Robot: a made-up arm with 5 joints. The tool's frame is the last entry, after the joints.
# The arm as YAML. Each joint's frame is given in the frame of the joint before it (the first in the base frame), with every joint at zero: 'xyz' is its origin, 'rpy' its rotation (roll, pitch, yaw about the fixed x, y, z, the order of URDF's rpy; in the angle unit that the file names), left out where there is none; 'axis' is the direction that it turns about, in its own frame. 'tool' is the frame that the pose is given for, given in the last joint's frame.
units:
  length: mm
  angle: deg
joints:
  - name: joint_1
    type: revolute
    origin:
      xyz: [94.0, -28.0, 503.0]
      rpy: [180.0, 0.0, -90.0]
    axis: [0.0, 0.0, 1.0]
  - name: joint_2
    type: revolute
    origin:
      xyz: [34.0, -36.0, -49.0]
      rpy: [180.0, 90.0, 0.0]
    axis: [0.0, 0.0, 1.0]
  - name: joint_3
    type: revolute
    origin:
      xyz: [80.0, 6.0, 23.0]
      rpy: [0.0, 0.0, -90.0]
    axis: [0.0, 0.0, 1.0]
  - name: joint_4
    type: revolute
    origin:
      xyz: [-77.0, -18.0, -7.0]
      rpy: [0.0, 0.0, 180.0]
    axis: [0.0, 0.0, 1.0]
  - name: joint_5
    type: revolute
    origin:
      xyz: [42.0, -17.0, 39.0]
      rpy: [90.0, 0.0, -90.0]
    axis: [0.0, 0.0, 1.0]
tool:
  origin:
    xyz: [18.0, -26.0, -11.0]
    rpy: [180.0, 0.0, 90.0]
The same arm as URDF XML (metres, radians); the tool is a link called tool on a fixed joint. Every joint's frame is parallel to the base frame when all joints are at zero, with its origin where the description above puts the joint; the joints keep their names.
<robot name="arm">
<joint name="tool_fixed" type="fixed"><parent link="link5"/><child link="tool"/><origin xyz="0.011 -0.026 0.018" rpy="1.5708 0 1.5708"/></joint>
<joint name="joint_5" type="continuous"><parent link="link4"/><child link="link5"/><origin xyz="0.042 0.039 0.017" rpy="0 0 0"/><axis xyz="-1 0 0"/></joint>
<joint name="joint_4" type="continuous"><parent link="link3"/><child link="link4"/><origin xyz="0.077 -0.007 -0.018" rpy="0 0 0"/><axis xyz="0 1 0"/></joint>
<joint name="joint_3" type="continuous"><parent link="link2"/><child link="link3"/><origin xyz="0.006 0.023 0.08" rpy="0 0 0"/><axis xyz="0 1 0"/></joint>
<joint name="joint_2" type="continuous"><parent link="link1"/><child link="link2"/><origin xyz="0.036 -0.034 0.049" rpy="0 0 0"/><axis xyz="0 1 0"/></joint>
<joint name="joint_1" type="continuous"><parent link="base_link"/><child link="link1"/><origin xyz="0.094 -0.028 0.503" rpy="0 0 0"/><axis xyz="0 0 -1"/></joint>
<link name="base_link"/>
<link name="link1"/>
<link name="link2"/>
<link name="link3"/>
<link name="link4"/>
<link name="link5"/>
<link name="tool"/>
</robot>

